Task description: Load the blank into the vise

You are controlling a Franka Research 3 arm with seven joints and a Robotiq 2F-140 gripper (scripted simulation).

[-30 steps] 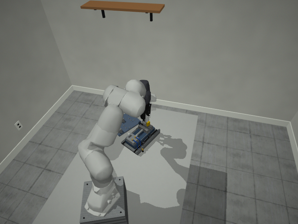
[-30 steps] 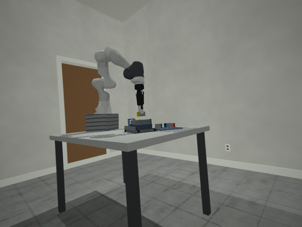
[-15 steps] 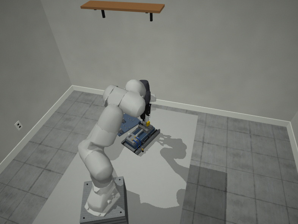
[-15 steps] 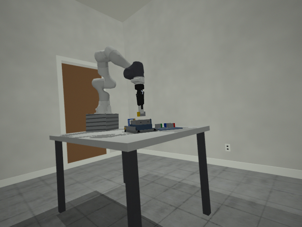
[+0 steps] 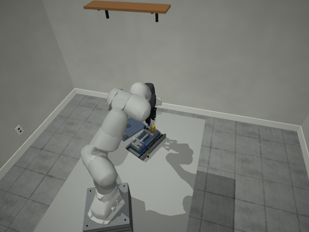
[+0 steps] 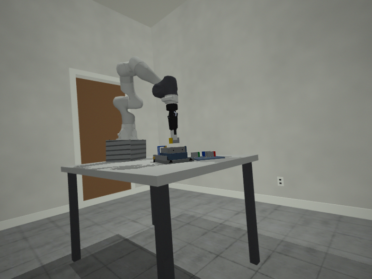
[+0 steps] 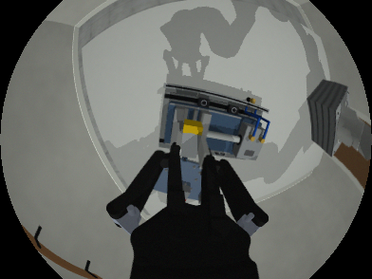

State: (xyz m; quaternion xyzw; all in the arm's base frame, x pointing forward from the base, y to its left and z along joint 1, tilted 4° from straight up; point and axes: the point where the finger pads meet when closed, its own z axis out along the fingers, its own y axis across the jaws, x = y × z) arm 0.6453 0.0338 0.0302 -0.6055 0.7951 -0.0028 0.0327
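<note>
Right now my hand is 1 cm short of the work stop rod, 5 cm to the right of it and 9 cm above it. The rest, counted from my hand: milling vise: 7 cm behind, 3 cm to the left, 14 cm below; green-ended blank: 7 cm behind, 24 cm to the left, 15 cm below; yellow-ended blank: 4 cm below.
</note>
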